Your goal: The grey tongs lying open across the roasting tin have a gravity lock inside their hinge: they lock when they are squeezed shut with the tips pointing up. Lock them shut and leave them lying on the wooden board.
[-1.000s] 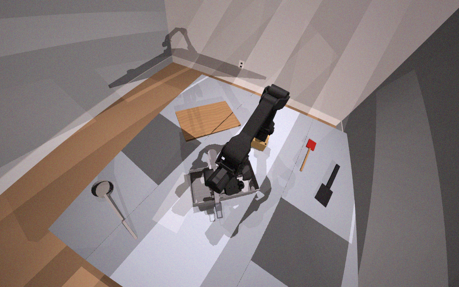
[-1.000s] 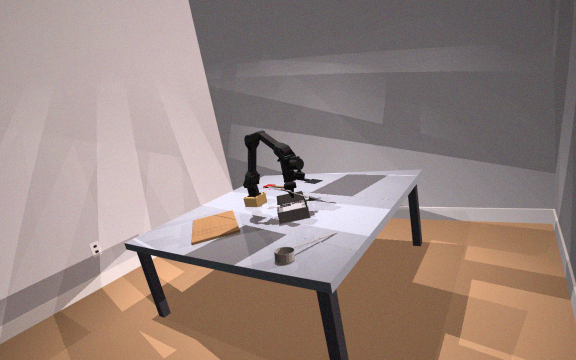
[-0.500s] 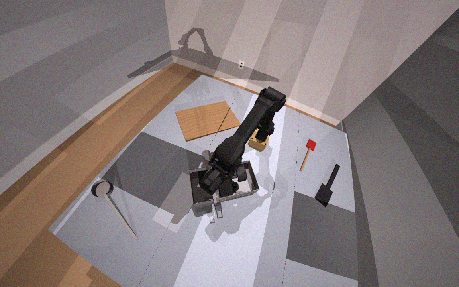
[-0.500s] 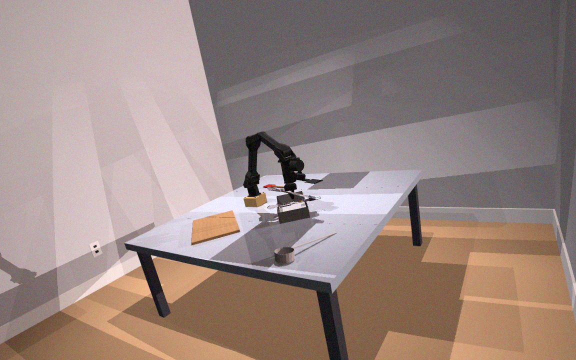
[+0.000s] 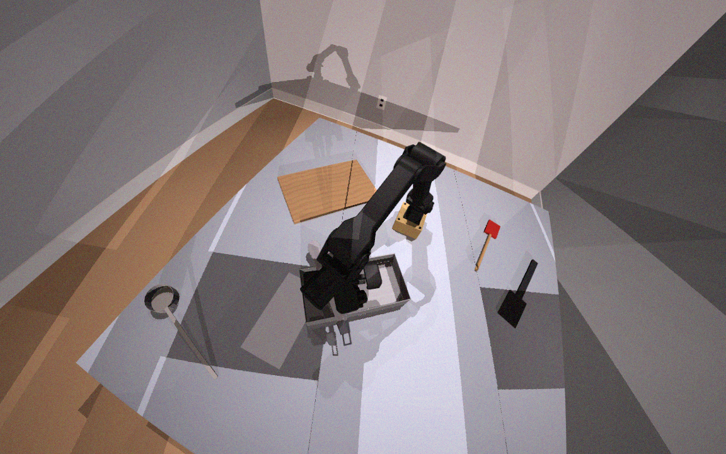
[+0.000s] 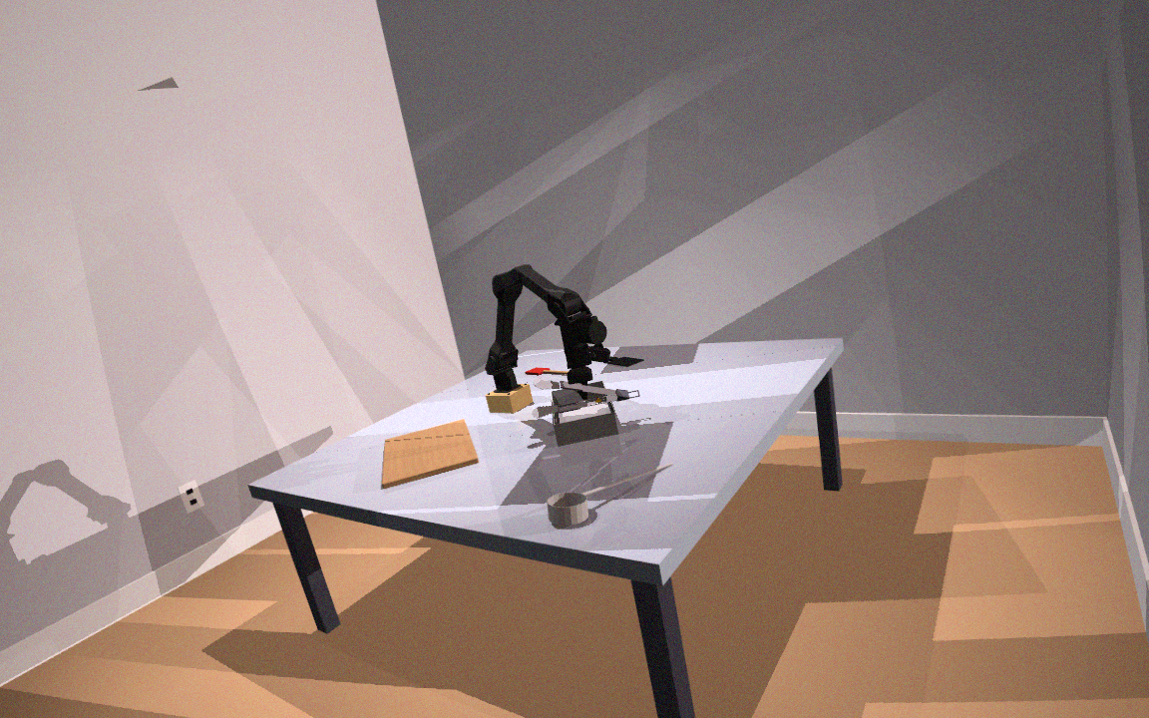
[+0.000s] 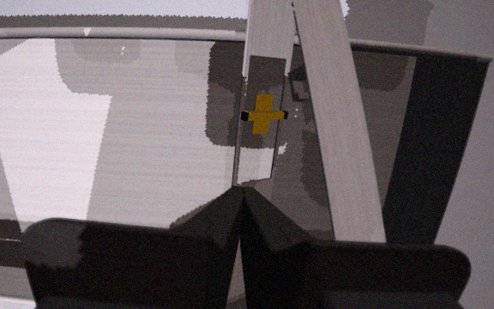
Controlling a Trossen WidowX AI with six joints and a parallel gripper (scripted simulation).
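The yellow piece lies 3 cm ahead of my gripper tip, 2 cm to the left of it and 1 cm below it. From my gripper tip the other things lie so: wooden board 36 cm behind, 26 cm to the right, 7 cm below; then black spatula 57 cm to the left, 33 cm behind, 7 cm below; then roasting tin 4 cm below, 4 cm behind, 2 cm to the left.
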